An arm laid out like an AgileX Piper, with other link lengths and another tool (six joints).
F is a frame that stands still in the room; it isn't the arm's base.
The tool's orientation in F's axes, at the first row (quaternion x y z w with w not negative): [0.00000 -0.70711 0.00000 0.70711]
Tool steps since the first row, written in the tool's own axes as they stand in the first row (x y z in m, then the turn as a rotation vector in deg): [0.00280 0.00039 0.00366 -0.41 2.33 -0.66]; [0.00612 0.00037 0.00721 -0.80 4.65 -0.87]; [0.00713 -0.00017 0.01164 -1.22 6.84 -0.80]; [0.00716 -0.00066 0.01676 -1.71 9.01 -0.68]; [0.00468 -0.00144 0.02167 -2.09 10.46 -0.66]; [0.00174 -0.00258 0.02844 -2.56 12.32 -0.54]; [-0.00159 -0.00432 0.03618 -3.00 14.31 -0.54]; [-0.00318 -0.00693 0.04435 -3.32 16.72 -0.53]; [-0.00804 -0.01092 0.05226 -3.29 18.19 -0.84]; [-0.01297 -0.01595 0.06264 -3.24 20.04 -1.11]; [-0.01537 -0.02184 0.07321 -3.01 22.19 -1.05]
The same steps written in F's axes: [-0.00366 0.00039 0.00280 0.66 2.33 -0.41]; [-0.00721 0.00037 0.00612 0.87 4.65 -0.80]; [-0.01164 -0.00017 0.00713 0.80 6.84 -1.22]; [-0.01676 -0.00066 0.00716 0.68 9.01 -1.71]; [-0.02167 -0.00144 0.00468 0.66 10.46 -2.09]; [-0.02844 -0.00258 0.00174 0.54 12.32 -2.56]; [-0.03618 -0.00432 -0.00159 0.54 14.31 -3.00]; [-0.04435 -0.00693 -0.00318 0.53 16.72 -3.32]; [-0.05226 -0.01092 -0.00804 0.84 18.19 -3.29]; [-0.06264 -0.01595 -0.01297 1.11 20.04 -3.24]; [-0.07321 -0.02184 -0.01537 1.05 22.19 -3.01]
